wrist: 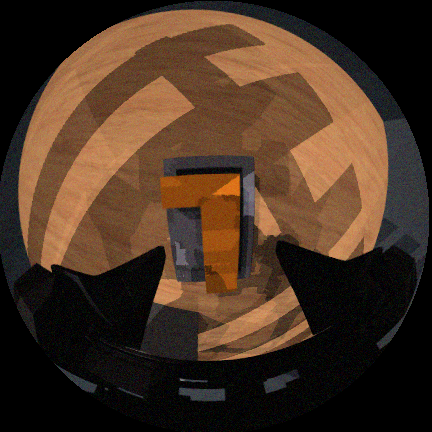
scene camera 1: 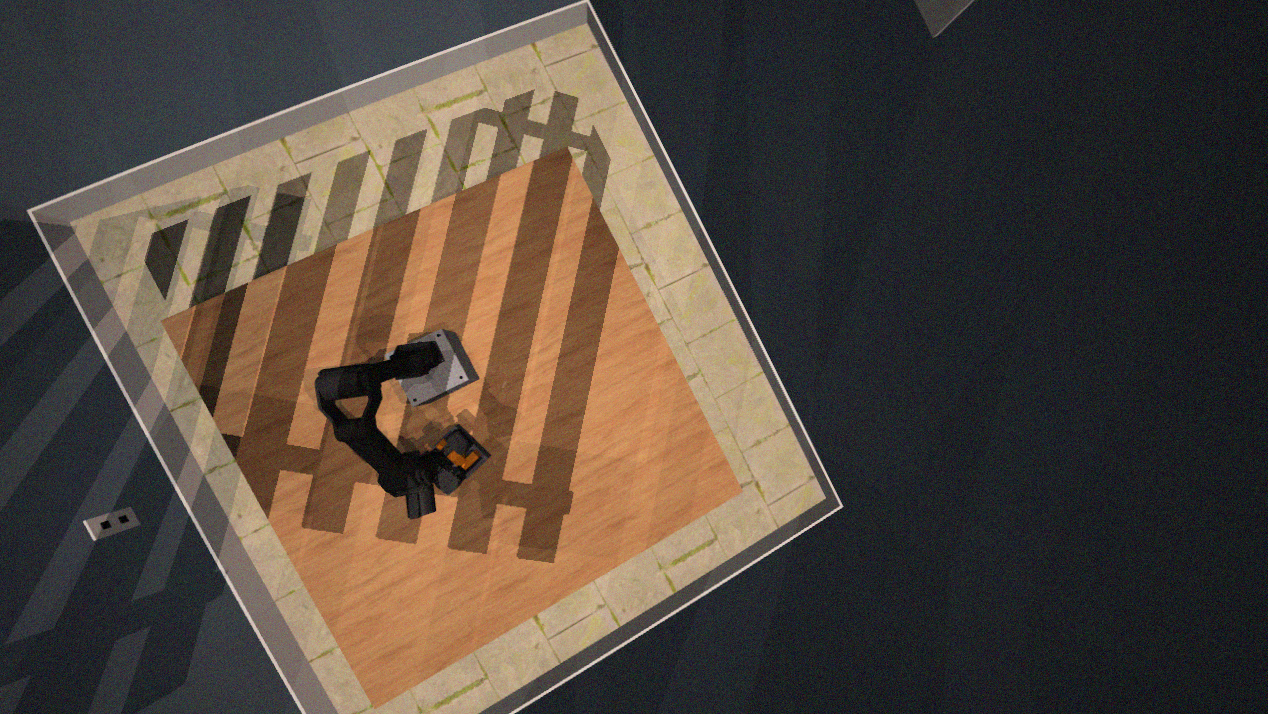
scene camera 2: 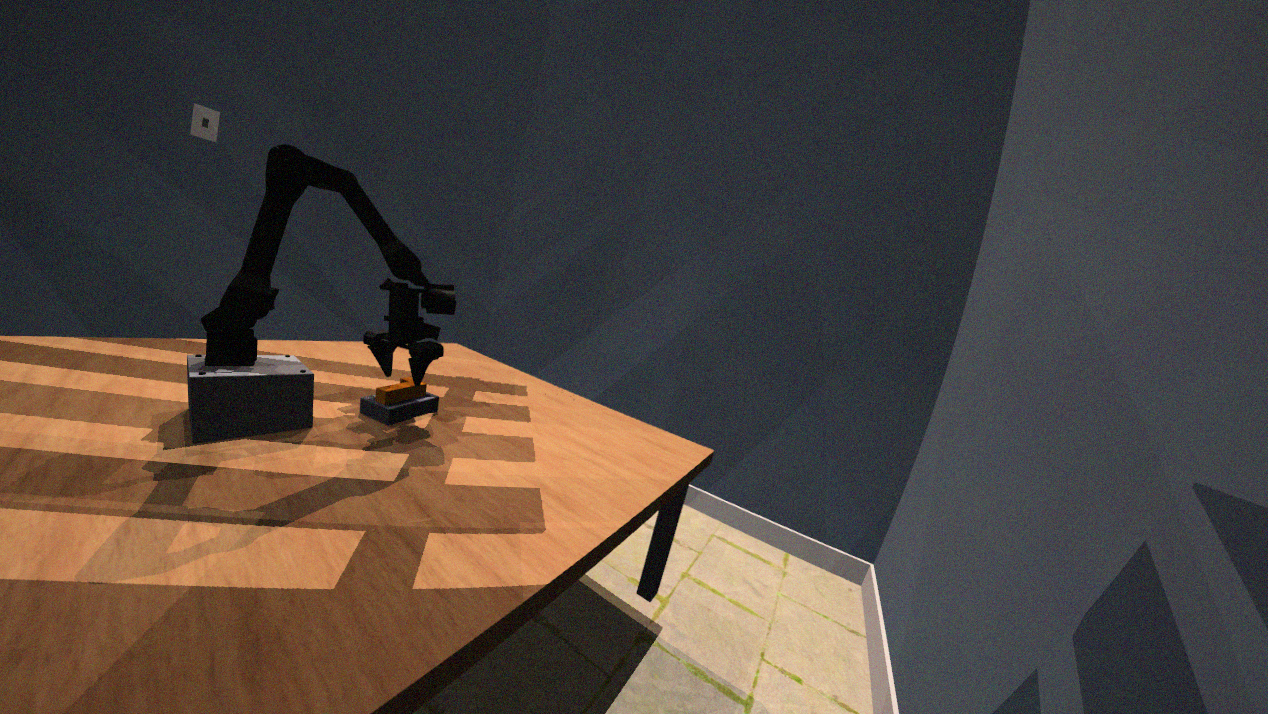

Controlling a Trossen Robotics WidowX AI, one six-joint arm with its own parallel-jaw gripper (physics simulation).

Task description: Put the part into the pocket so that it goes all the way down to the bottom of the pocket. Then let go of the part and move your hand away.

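Where they show: gripper, fingertip midpoint: (wrist: 221, 249) (scene camera 1: 451, 456) (scene camera 2: 402, 381); arm's base, link origin: (scene camera 1: 428, 355) (scene camera 2: 229, 362).
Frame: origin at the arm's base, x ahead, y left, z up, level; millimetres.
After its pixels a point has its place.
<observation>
An orange L-shaped part (scene camera 1: 462, 458) @[x 305, y -53, z -39 mm] (scene camera 2: 399, 392) @[x 271, y -93, z -47 mm] (wrist: 220, 220) @[x 303, y -66, z -39 mm] rests on the dark grey block (scene camera 2: 388, 413) @[x 238, y -129, z -78 mm] (wrist: 207, 162) @[x 347, y -42, z -69 mm] that holds the pocket. In the wrist view its short arm overlaps the block's left wall, and the long arm's end reaches over the near wall. Dark gaps show between the part and the far and right walls. In scene camera 2 the part stands proud of the block's top, not down in the pocket. The pocket floor is mostly hidden. My gripper (scene camera 2: 402, 378) @[x 284, y -72, z -29 mm] (wrist: 221, 249) @[x 284, y -72, z -29 mm] is open and empty, with its fingers on either side of and slightly above the part.
The arm's grey base box (scene camera 1: 452, 370) @[x 64, y 39, z -3 mm] (scene camera 2: 251, 403) @[x 24, y -100, z -45 mm] stands on the wooden table (scene camera 1: 656, 443) @[x 539, y 486, z -105 mm] (scene camera 2: 621, 461) @[x 583, y -497, z -105 mm] near the block. Striped shadows cross the table top. A table corner and leg (scene camera 2: 661, 549) show at the right in scene camera 2.
</observation>
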